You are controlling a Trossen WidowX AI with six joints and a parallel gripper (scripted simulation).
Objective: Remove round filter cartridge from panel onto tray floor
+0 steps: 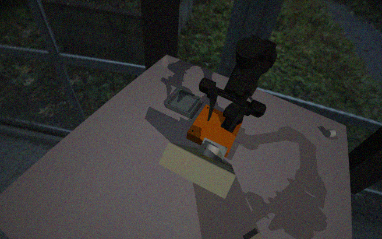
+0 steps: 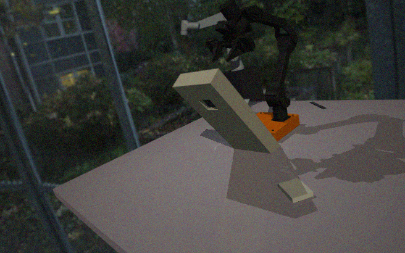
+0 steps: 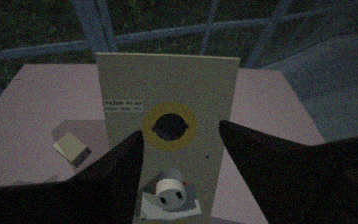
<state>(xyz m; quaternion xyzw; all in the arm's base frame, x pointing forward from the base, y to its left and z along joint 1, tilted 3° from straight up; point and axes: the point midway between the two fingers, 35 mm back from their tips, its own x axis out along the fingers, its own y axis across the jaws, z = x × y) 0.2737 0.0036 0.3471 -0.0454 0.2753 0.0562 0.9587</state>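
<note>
Right now my gripper tip is 160 mm above the round filter cartridge and 30 mm past it. Round my gripper tip: tray: 360 mm below, 340 mm behind, 310 mm to the right.
</note>
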